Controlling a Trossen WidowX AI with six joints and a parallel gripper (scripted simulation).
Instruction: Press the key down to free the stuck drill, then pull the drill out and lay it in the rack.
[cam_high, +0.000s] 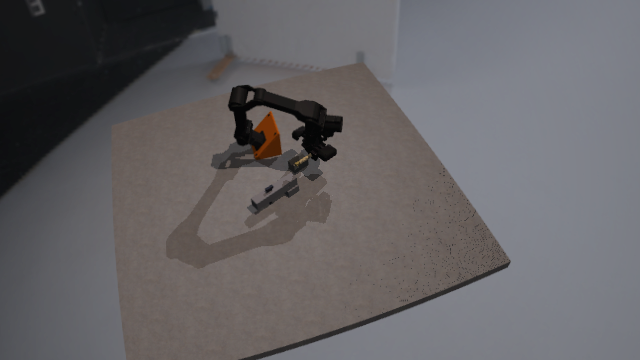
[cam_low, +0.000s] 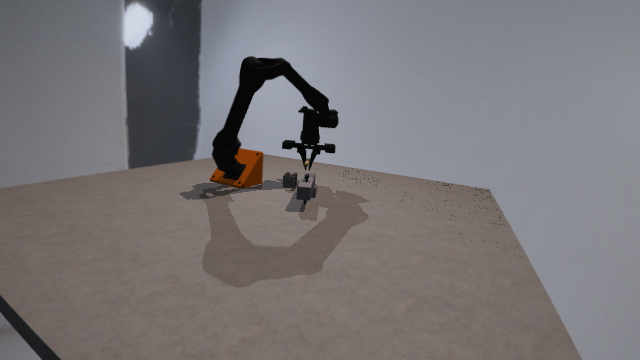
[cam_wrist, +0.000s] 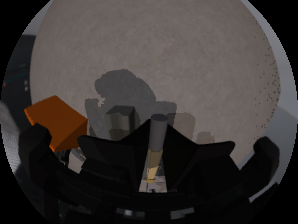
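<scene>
Now: the drill 40 mm to the right of my gripper tip, 30 mm above it and 20 mm ahead of it. Also, from my gripper tip: grey rack: 60 mm to the right, 40 mm behind, 30 mm below; then dark upright piece: 200 mm to the right, 110 mm ahead; then grey holder block: 180 mm to the right, 100 mm ahead, 10 mm below.
</scene>
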